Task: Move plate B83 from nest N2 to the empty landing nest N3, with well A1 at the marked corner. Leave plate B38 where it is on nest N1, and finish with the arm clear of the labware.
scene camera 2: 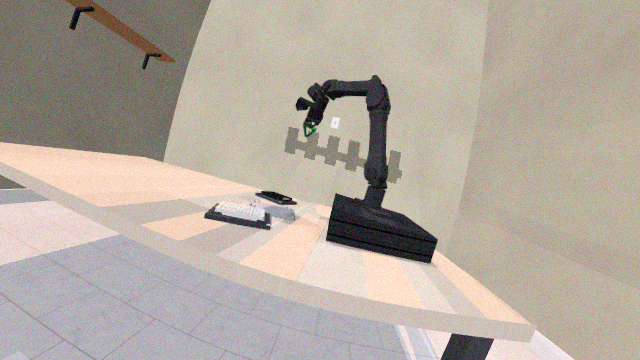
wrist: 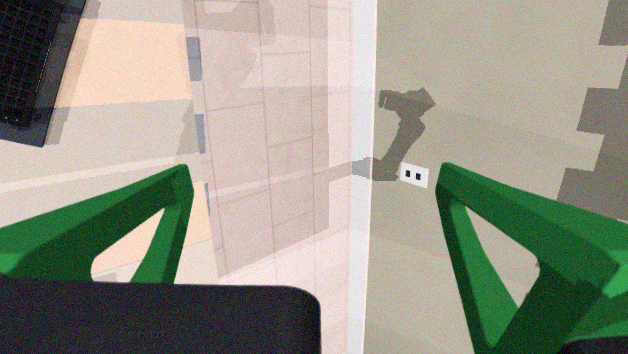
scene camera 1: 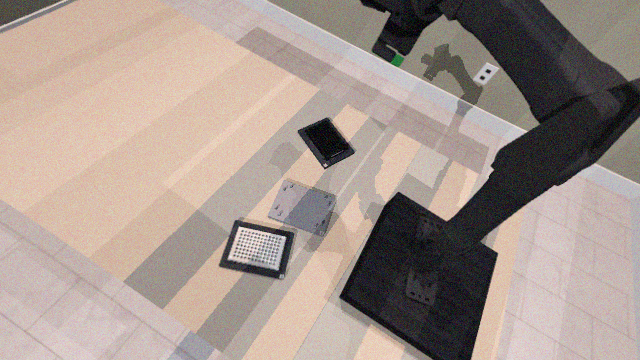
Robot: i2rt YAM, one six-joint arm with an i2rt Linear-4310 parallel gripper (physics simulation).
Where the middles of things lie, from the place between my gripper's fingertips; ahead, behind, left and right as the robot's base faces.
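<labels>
Black grid plate (scene camera 1: 324, 137): from my hand, 80 mm to the left of it, 80 mm ahead of it, 340 mm below it. White well plate (scene camera 1: 252, 247): from my hand, far to the left of it, a good way ahead of it, far below it.
</labels>
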